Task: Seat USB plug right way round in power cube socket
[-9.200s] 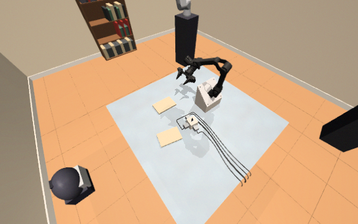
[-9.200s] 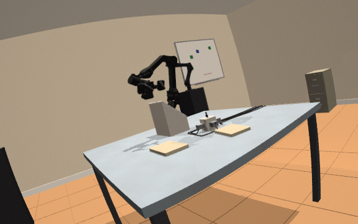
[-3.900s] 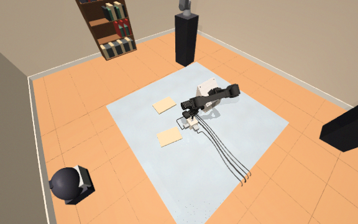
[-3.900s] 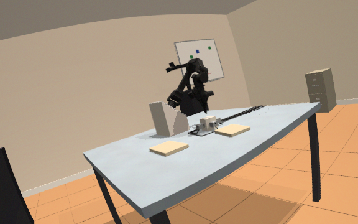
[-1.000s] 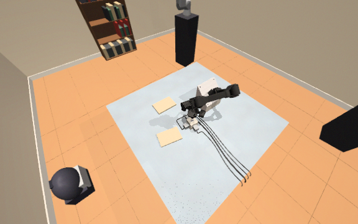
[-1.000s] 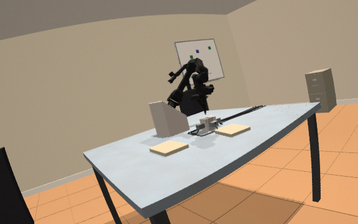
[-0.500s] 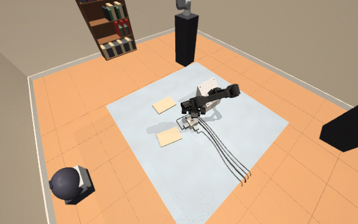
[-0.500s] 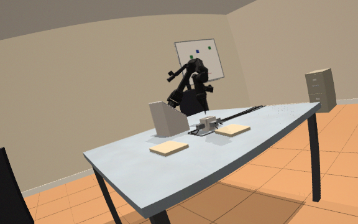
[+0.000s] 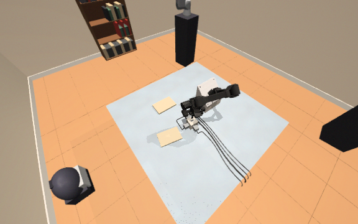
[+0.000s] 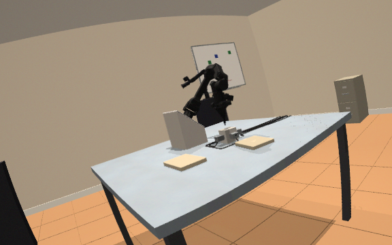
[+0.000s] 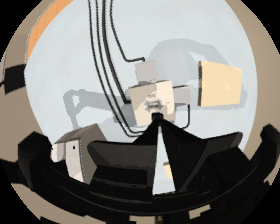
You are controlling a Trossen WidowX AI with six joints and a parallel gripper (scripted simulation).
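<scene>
My gripper tip is 20 mm above the dark USB plug.
</scene>
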